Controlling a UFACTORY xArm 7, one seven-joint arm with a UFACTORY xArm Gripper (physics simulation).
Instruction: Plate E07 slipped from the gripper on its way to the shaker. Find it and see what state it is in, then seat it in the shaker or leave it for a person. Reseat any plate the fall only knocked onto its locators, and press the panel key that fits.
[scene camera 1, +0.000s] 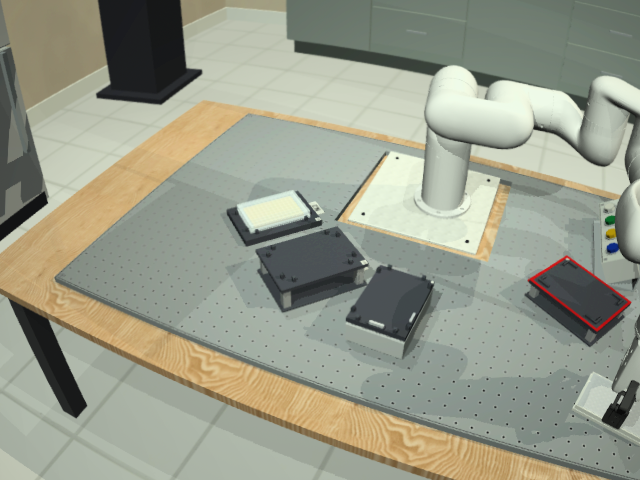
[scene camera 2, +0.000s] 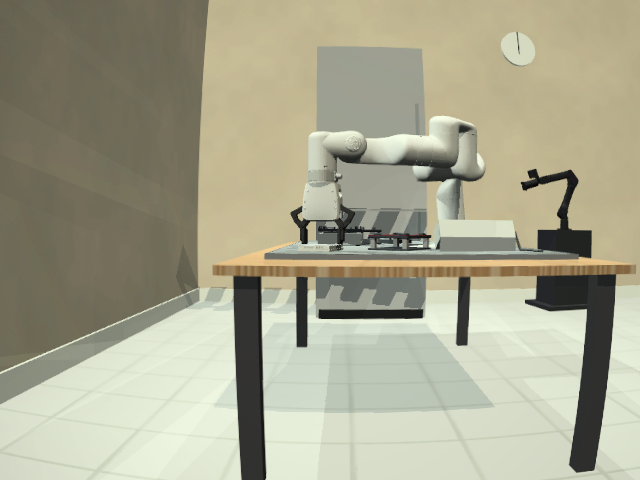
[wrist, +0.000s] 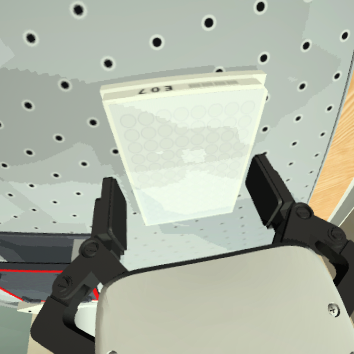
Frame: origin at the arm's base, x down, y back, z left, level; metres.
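Seen in the pictures: gripper, fingertip midpoint: (scene camera 1: 619, 402) (scene camera 2: 322, 244) (wrist: 185, 178); arm's base at its link origin: (scene camera 1: 442, 200) (wrist: 81, 306).
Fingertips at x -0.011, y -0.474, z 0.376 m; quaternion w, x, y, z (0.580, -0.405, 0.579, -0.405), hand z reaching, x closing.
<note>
Offsets run from my fingertips to a thing's top centre. "spot": to the spot under its first point.
Plate E07 {dz -0.002, dx +0.002, dy -0.003 m} (scene camera 1: 591, 395) (scene camera 2: 314, 248) (wrist: 185, 145) lies flat on the pegboard, apart from the stands. Its label reads upside down in the wrist view, and round wells show faintly through its pale top. My gripper (scene camera 2: 322, 241) (wrist: 185, 178) is open and empty, pointing down, with one finger beyond each long side of the plate. A block with a pale body and dark top {spot: dz -0.402, dx -0.039, dy +0.075 m} (scene camera 1: 390, 302), possibly the shaker, holds no plate. Another plate {dz -0.697, dx -0.015, dy +0.291 m} (scene camera 1: 273, 210) rests on a low dark nest {dz -0.697, dx -0.008, dy +0.291 m} (scene camera 1: 250, 236); whether it is fully seated I cannot tell. The key panel {dz +0.016, dx -0.067, dy +0.417 m} (scene camera 1: 615, 266) shows green, yellow and blue keys.
A raised dark stand (scene camera 1: 312, 258) with pegs is between the nest and the pale block. A red-edged stand (scene camera 1: 578, 294) (scene camera 2: 400, 236) carries no plate and is near the key panel. The arm's base plate (scene camera 1: 398, 206) is behind them. The wooden table edge {spot: dz -0.484, dx +0.018, dy -0.078 m} (scene camera 1: 310, 382) runs along the front.
</note>
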